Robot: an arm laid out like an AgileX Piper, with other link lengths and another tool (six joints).
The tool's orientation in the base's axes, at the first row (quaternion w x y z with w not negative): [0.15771, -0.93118, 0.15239, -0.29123]
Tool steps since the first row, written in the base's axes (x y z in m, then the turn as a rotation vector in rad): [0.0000, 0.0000, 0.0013, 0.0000, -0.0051, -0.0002]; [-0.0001, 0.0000, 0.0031, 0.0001, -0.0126, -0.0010]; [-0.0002, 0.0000, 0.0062, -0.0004, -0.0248, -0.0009]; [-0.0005, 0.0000, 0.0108, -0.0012, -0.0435, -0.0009]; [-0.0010, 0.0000, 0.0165, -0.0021, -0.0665, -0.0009]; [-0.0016, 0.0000, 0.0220, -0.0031, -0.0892, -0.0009]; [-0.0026, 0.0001, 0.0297, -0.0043, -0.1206, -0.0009]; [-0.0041, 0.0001, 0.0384, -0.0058, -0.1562, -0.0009]
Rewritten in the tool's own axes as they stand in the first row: [0.0006, -0.0005, -0.0010, 0.0018, 0.0047, -0.0009]; [0.0015, -0.0012, -0.0025, 0.0043, 0.0118, -0.0017]; [0.0029, -0.0023, -0.0050, 0.0086, 0.0228, -0.0046]; [0.0049, -0.0040, -0.0087, 0.0150, 0.0399, -0.0089]; [0.0074, -0.0061, -0.0135, 0.0229, 0.0609, -0.0142]; [0.0096, -0.0081, -0.0181, 0.0306, 0.0816, -0.0194]; [0.0126, -0.0110, -0.0247, 0.0415, 0.1102, -0.0266]; [0.0157, -0.0140, -0.0324, 0.0537, 0.1426, -0.0347]
